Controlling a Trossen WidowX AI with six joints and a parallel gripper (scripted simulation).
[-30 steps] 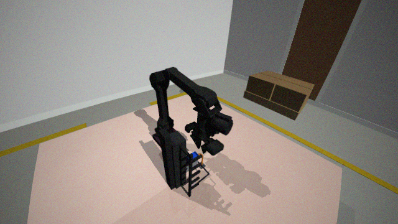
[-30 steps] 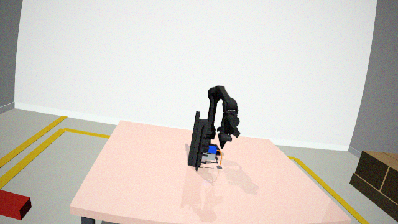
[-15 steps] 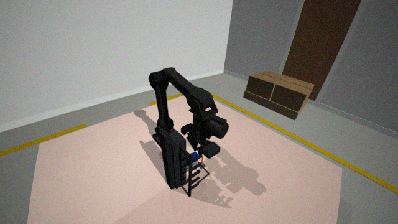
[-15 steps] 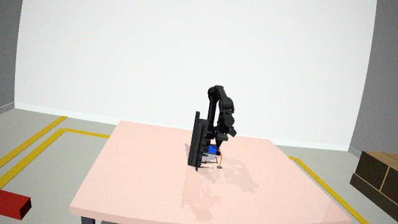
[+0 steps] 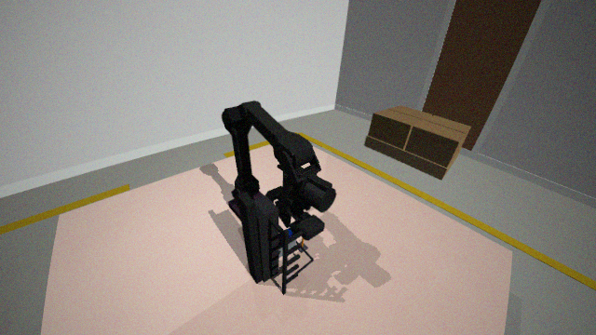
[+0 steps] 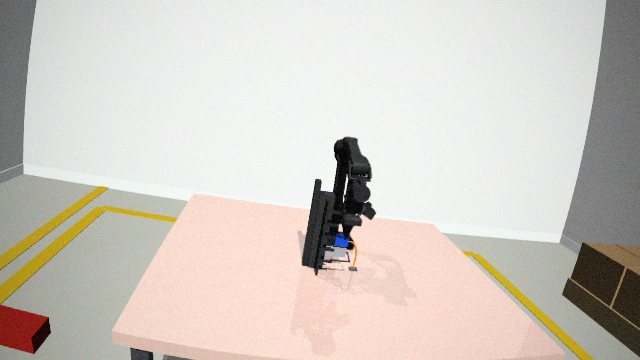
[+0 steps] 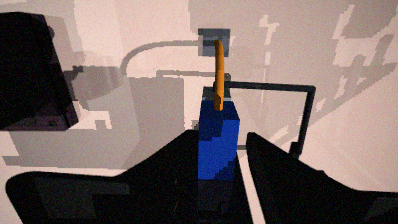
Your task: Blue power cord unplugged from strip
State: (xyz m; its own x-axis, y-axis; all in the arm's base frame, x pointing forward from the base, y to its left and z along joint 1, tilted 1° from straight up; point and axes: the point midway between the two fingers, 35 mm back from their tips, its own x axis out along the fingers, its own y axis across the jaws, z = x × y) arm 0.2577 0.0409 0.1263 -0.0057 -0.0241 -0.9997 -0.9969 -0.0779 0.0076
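The blue plug is 3 cm to the right of my gripper tip and 1 cm below it.
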